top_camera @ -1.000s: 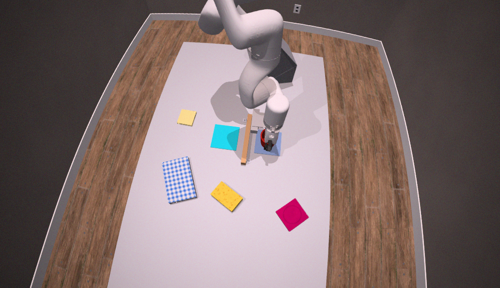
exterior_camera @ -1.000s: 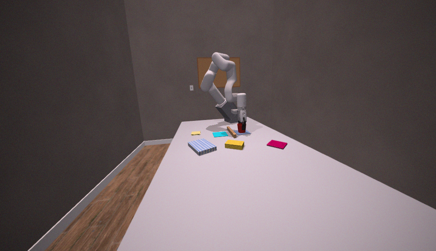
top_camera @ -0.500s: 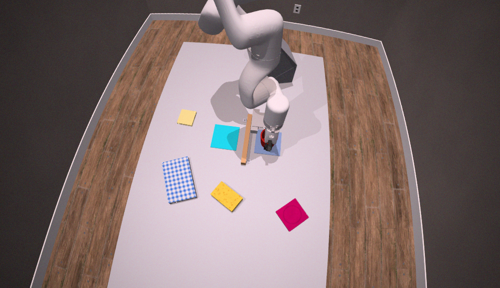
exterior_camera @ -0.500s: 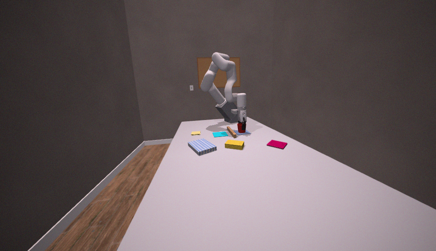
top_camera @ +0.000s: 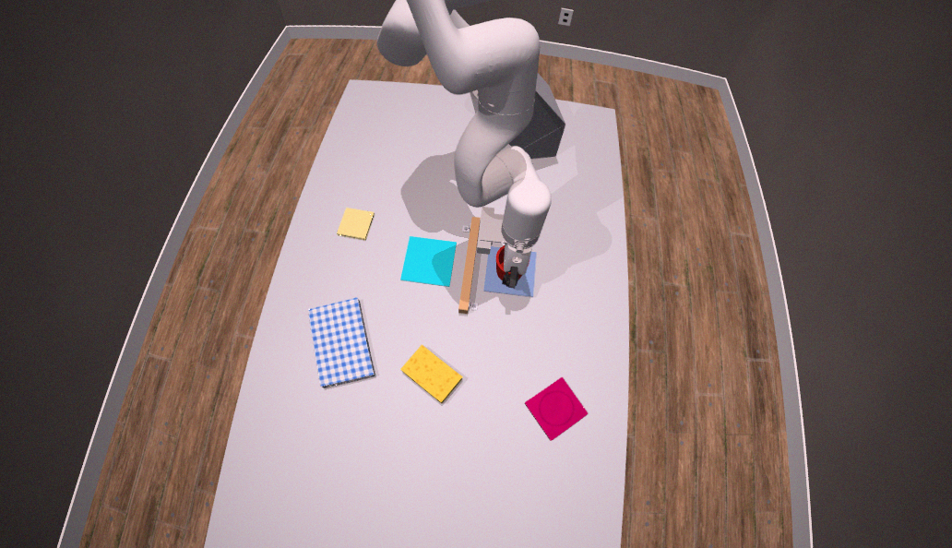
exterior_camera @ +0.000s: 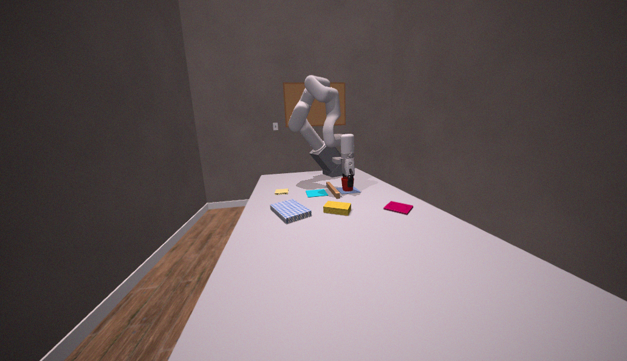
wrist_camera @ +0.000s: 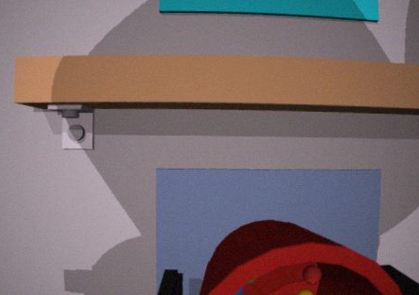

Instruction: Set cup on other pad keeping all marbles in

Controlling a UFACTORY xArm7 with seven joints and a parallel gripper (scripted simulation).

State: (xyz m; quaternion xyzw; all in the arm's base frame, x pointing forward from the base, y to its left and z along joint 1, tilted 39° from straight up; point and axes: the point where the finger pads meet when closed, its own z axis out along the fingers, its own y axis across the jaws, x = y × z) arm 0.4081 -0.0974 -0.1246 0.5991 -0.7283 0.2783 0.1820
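My hand is 20 mm above the red cup. The rest, counted from my hand: wooden rail (90 mm to the right, 40 mm below, 20 mm behind); then cyan pad (180 mm to the right, 50 mm below, 40 mm behind); then light blue pad (50 mm below).
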